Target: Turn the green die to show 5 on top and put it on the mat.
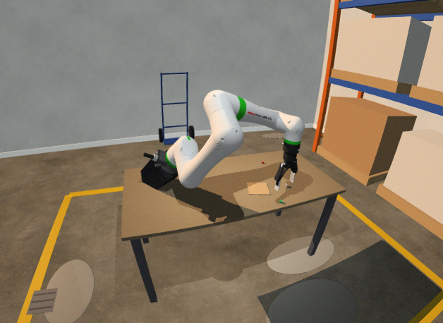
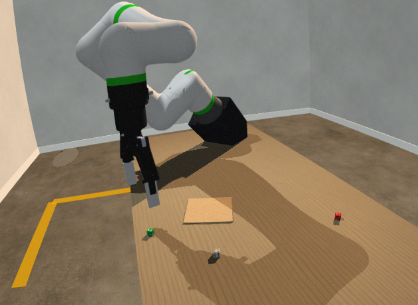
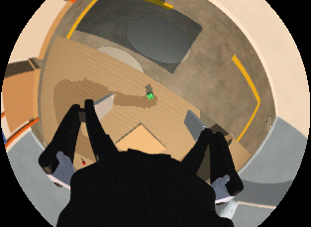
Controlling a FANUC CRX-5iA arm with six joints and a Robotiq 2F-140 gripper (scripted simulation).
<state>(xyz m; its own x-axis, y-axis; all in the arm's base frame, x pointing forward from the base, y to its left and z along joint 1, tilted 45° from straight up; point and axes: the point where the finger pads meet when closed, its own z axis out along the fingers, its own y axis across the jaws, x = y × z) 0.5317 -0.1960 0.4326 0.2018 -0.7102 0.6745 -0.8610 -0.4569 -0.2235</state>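
My hand is 13 cm above the green die. Round my hand: white die: 16 cm ahead, 13 cm to the left, 13 cm below; then red die: 49 cm to the left, 19 cm ahead, 13 cm below; then tan mat: 19 cm to the left, 14 cm below, 5 cm behind.
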